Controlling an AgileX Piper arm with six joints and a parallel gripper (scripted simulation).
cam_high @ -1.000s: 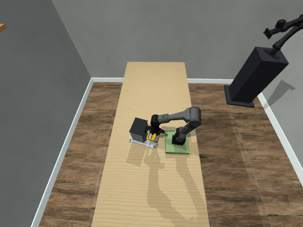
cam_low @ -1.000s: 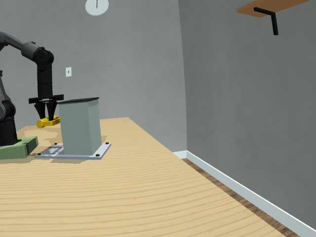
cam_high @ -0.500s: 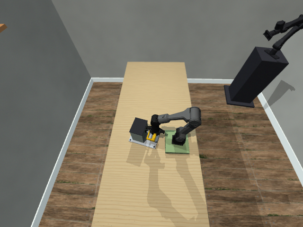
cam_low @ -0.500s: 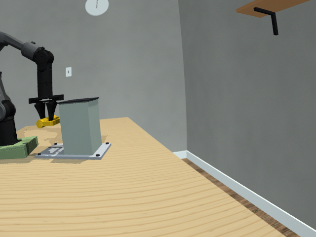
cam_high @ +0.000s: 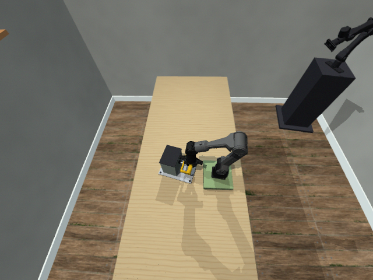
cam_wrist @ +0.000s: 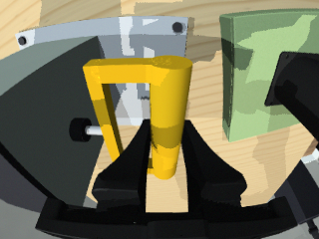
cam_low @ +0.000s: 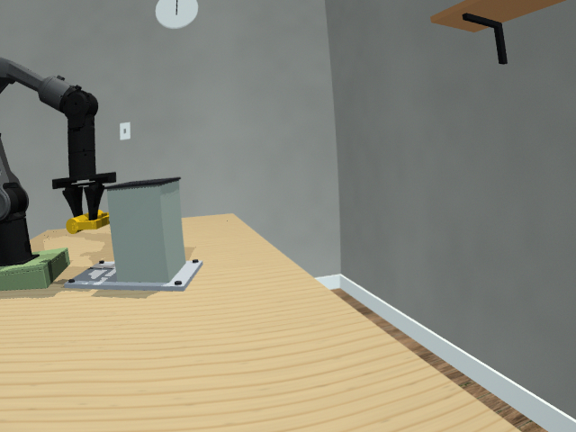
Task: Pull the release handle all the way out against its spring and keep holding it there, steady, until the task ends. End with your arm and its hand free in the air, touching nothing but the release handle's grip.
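The metal base plate is 10 cm below my hand, 9 cm ahead of it and 1 cm to the right of it.
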